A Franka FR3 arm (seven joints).
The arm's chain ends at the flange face. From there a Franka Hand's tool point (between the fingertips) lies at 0.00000 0.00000 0.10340 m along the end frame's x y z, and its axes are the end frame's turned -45 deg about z.
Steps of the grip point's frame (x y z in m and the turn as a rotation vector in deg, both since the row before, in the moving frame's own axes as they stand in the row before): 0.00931 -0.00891 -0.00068 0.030 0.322 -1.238; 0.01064 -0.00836 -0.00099 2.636 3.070 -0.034; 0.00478 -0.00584 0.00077 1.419 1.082 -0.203
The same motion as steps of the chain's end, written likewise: -0.00008 -0.01243 -0.00068 0.249 0.206 -1.238; 0.00106 -0.00616 -0.00073 4.035 0.307 -0.034; -0.00031 -0.00432 0.00082 1.768 -0.238 -0.203
